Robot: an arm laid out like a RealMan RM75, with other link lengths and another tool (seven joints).
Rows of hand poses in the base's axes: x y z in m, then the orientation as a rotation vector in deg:
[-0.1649 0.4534 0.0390 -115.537 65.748 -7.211]
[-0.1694 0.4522 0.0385 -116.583 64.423 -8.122]
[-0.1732 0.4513 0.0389 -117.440 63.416 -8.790]
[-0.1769 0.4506 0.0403 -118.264 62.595 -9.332]
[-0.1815 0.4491 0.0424 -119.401 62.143 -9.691]
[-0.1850 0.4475 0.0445 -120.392 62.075 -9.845]
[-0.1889 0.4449 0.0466 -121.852 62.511 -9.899]
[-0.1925 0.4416 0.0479 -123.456 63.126 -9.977]
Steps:
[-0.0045 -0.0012 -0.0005 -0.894 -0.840 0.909]
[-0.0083 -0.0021 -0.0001 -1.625 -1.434 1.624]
[-0.0120 -0.0028 0.0013 -2.331 -1.869 2.247]
[-0.0166 -0.0043 0.0034 -3.317 -1.904 2.784]
[-0.0201 -0.0059 0.0055 -4.190 -1.682 3.089]
[-0.0240 -0.0085 0.0076 -5.531 -0.996 3.242]
[-0.0276 -0.0118 0.0089 -7.044 -0.189 3.315]

